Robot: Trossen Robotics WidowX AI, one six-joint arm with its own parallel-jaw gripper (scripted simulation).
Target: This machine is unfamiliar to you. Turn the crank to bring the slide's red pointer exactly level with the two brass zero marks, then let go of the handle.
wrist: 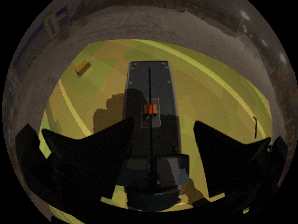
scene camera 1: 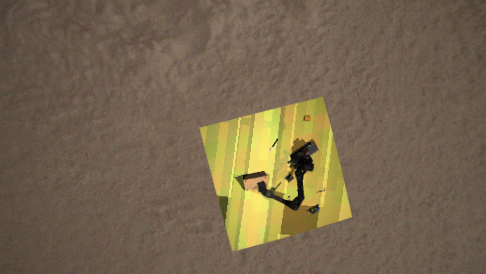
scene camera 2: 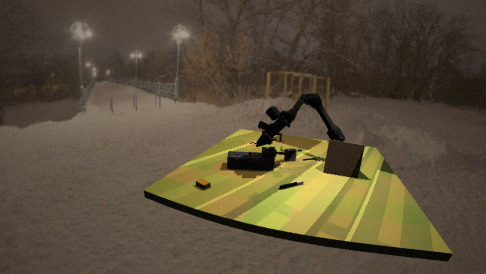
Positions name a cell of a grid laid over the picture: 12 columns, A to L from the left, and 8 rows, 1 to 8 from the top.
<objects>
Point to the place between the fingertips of my gripper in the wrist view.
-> G5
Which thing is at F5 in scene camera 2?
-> A machine.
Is my gripper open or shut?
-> Open.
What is my gripper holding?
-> Nothing.
</objects>
